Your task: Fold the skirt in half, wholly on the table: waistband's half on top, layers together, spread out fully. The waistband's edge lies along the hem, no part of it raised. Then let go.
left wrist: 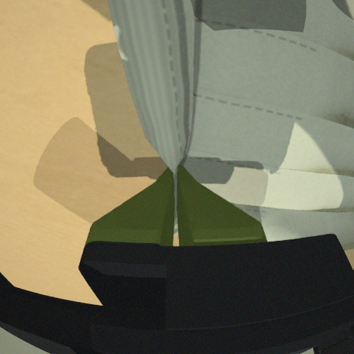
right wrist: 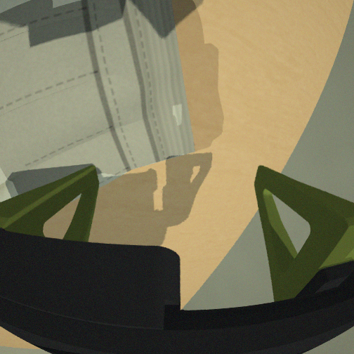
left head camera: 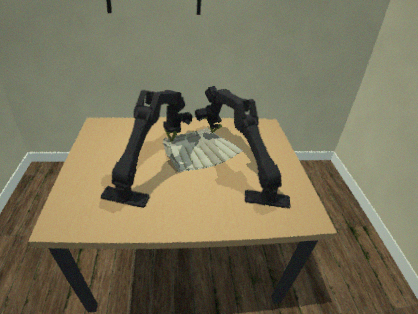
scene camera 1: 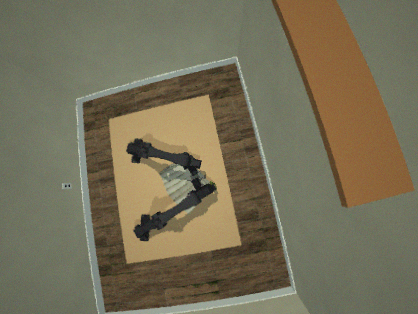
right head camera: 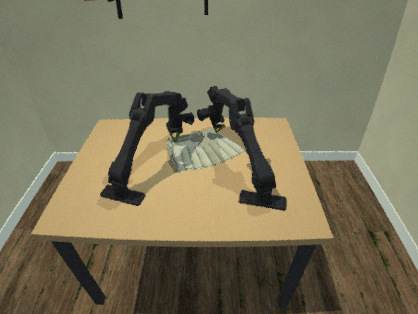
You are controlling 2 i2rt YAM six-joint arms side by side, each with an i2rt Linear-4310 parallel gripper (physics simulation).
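The pale grey-green pleated skirt point(left head camera: 205, 152) point(right head camera: 207, 151) point(scene camera 1: 175, 187) lies on the table, its flared pleated hem toward the front and its ribbed waistband point(left wrist: 150, 90) point(right wrist: 170, 100) at the back. My left gripper point(left head camera: 172, 139) point(right head camera: 175, 140) point(left wrist: 175, 174) is shut on the waistband's left corner, where the cloth is gathered to a pinched point. My right gripper point(right head camera: 219, 129) point(right wrist: 176, 174) is open and empty above the waistband's right end. That end lies left of the space between its fingers in the right wrist view. The arms hide parts of the skirt in scene camera 1.
The wooden table point(left head camera: 180, 220) point(right head camera: 180, 220) point(scene camera 1: 150, 120) carries both arm bases near its front corners. Its back edge runs close behind the right gripper. The forearms pass over the table on both sides of the skirt and cast shadows. A long orange-brown slab point(scene camera 1: 350, 100) stands apart from the table.
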